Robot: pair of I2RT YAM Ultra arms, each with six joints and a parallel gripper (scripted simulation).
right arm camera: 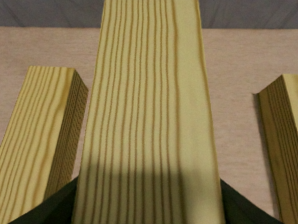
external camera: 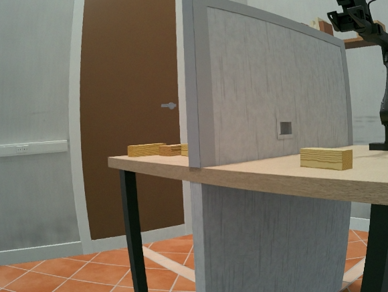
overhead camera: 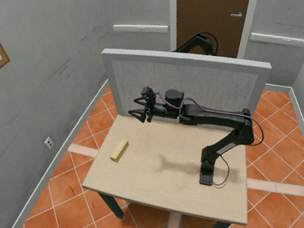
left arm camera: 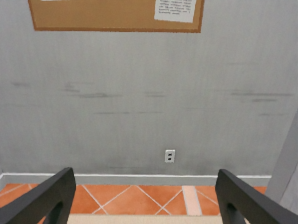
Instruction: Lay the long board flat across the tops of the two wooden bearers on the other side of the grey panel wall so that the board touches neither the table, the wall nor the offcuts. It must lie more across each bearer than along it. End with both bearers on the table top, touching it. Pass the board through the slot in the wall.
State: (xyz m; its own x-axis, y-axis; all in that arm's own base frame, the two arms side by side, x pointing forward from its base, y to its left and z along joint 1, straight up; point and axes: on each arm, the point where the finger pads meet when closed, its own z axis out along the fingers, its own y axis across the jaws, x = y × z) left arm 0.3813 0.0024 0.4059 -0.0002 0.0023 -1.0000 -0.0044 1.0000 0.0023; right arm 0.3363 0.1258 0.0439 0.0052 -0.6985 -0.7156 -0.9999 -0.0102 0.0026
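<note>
My right gripper is now 1 cm to the right of the long board. The rest, counted from my right hand: wooden offcut (57 cm to the left, 20 cm ahead, 7 cm below).
</note>
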